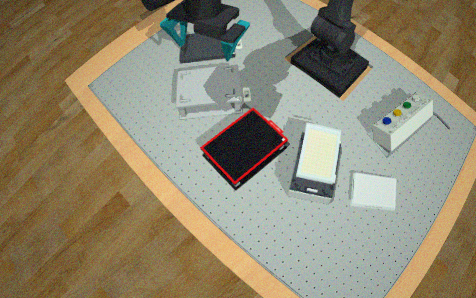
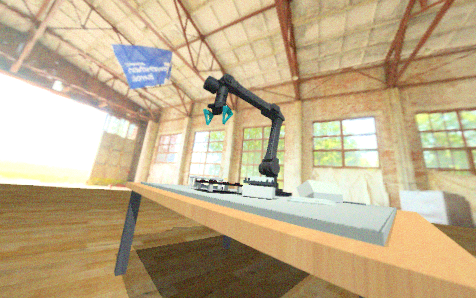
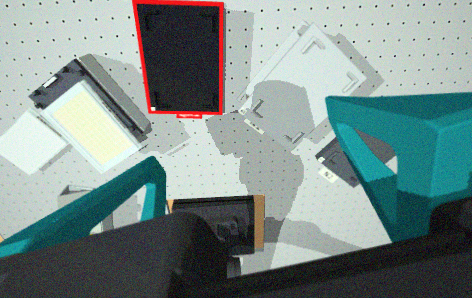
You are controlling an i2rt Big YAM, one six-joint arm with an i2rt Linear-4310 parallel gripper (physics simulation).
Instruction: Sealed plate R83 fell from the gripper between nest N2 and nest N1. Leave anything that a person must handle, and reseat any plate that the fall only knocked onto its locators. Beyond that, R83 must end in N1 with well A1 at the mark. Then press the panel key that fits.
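Places are measured from the arm's base along level axes (x ahead, y left, z up), in millimetres.
Where they show: gripper, fingertip midpoint: (image 1: 204, 51) (image 2: 215, 124) (image 3: 237, 138); arm's base at its link origin: (image 1: 332, 61).
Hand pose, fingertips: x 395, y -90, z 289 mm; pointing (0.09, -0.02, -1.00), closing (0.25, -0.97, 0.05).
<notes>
Things, the pixels of their centre, and the offset from my fingertips. "spot": a spot on its surface instead.
- dark nest N2 at the middle of its body: (image 3: 367, 146) (image 1: 206, 44) dx -214, dy -247, dz -299 mm
- light grey nest N1 at the middle of its body: (image 3: 297, 89) (image 1: 208, 90) (image 2: 206, 182) dx -75, dy -100, dz -278 mm
- pale plate with a cream top, body centre: (image 3: 91, 131) (image 1: 320, 152) dx -87, dy +229, dz -238 mm
- dark holder at a spot on its surface: (image 3: 75, 70) spot: dx +2, dy +225, dz -256 mm
- button panel at the middle of its body: (image 1: 404, 119) (image 3: 85, 237) (image 2: 320, 191) dx -350, dy +369, dz -269 mm
- black nest with a red border, body centre: (image 3: 183, 60) (image 1: 244, 147) (image 2: 219, 186) dx -10, dy +73, dz -288 mm
- flat white slab at the middle of its body: (image 1: 374, 191) (image 3: 31, 143) (image 2: 309, 200) dx -125, dy +396, dz -303 mm
My gripper (image 1: 206, 52) (image 2: 216, 123) (image 3: 237, 138) is open and empty, high above the dark nest N2 (image 1: 200, 51) (image 3: 334, 154) and the light grey nest N1 (image 1: 197, 92) (image 3: 322, 70). N1 shows corner locators and no plate. N2 is partly covered by the gripper. A pale plate with a cream top (image 1: 319, 152) (image 3: 97, 130) lies on a dark holder (image 1: 324, 190) (image 3: 75, 70), shifted toward one end; a strip of holder shows at the other. No R83 lettering or A1 mark is readable. The button panel (image 1: 405, 125) carries blue, yellow, green and white keys.
A black nest with a red border (image 1: 245, 145) (image 3: 185, 60) stands between N1 and the pale plate, its corner locators showing. A flat white slab (image 1: 374, 191) (image 3: 32, 142) lies beside the pale plate's holder. The arm's black base (image 1: 330, 65) stands at the back, between N2 and the panel.
</notes>
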